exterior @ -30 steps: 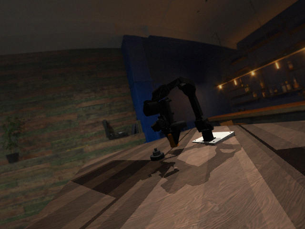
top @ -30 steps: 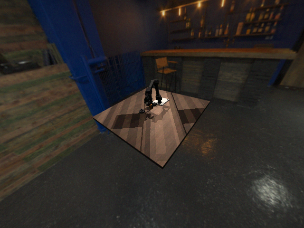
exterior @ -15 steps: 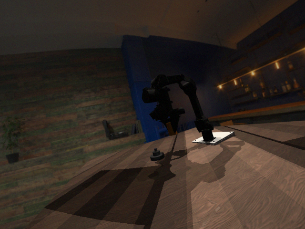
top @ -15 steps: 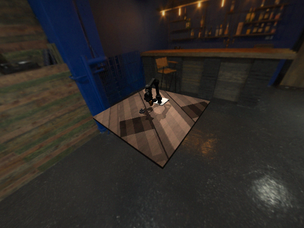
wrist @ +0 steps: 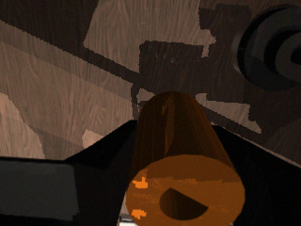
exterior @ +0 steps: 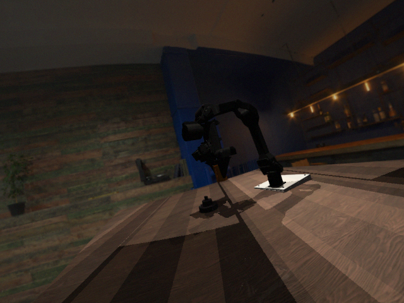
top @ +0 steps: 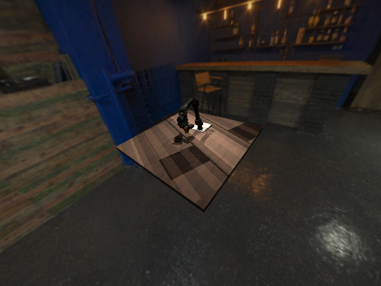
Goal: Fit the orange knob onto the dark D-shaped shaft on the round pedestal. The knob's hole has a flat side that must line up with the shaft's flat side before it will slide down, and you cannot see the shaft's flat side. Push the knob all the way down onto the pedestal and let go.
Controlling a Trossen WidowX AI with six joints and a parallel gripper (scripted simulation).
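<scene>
Now: gripper tip 120 mm to the left of the dark round pedestal, 110 mm above it and 30 mm short of it. The rest, counted from my gripper tip: orange knob: 20 mm above.
</scene>
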